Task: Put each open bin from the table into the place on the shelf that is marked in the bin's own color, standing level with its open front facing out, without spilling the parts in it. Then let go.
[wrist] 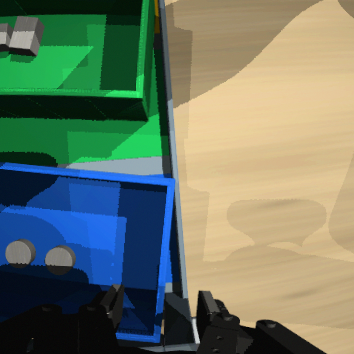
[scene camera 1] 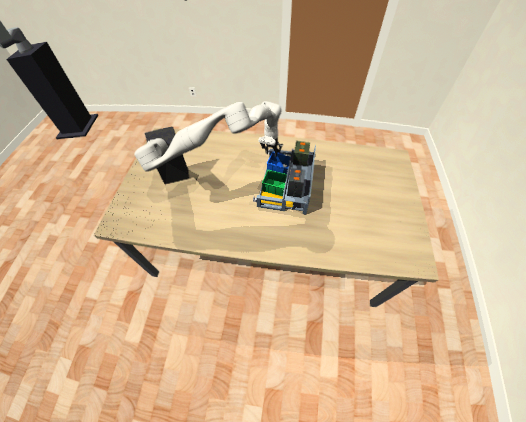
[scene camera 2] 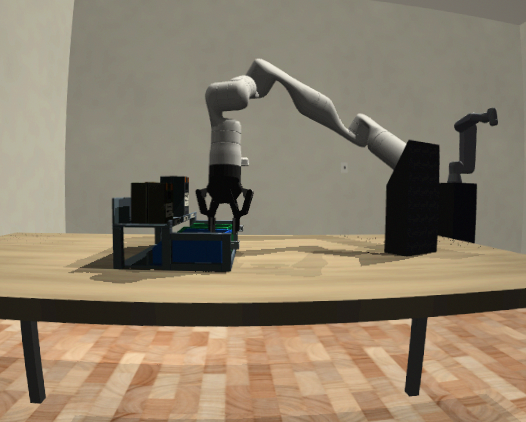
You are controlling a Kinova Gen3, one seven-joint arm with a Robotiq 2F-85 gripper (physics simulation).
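Places are measured from the arm's base along level axes (x ahead, y left, z up), in centimetres.
Pixels of known places: gripper, between the fingertips: [wrist: 159, 302] [scene camera 1: 271, 154]; arm's base, origin of its link: [scene camera 2: 416, 168].
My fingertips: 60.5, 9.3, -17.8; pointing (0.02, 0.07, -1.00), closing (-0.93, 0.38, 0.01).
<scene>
Ahead of a thing's pixels: the offset from my fingertips to its middle, as dx, dy, dz. "*": to the spot under its first point.
The blue bin @[* +3.1, -0.6, -7.0] [scene camera 1: 276, 163] [wrist: 102, 240] stands in the low front row of the shelf [scene camera 1: 305, 206] [scene camera 2: 226, 255] [wrist: 171, 110], turned slightly against the front lip. Two grey discs lie in it. The green bin @[* +0.6, -24.0, +0.2] [scene camera 1: 274, 185] [wrist: 65, 75] stands beside it on a green-marked place, with grey blocks inside. Yellow @[* -3.4, -33.2, +0.3] [scene camera 1: 267, 199] shows at the row's near end; whether it is a bin or a mark, I cannot tell. My gripper [scene camera 1: 272, 151] [scene camera 2: 224, 223] [wrist: 159, 302] is open and empty, pointing down over the blue bin's front wall, one finger on either side of it in the wrist view.
Dark boxes with orange marks @[+16.4, -6.9, +7.1] [scene camera 1: 301, 152] @[* +10.4, -33.6, +13.2] [scene camera 1: 296, 183] [scene camera 2: 150, 202] stand on the higher rear level of the shelf, close to the arm's hand. The shelf's raised side frames and front lip border the bins. The arm's black pedestal [scene camera 2: 412, 200] stands at the table's far side.
</scene>
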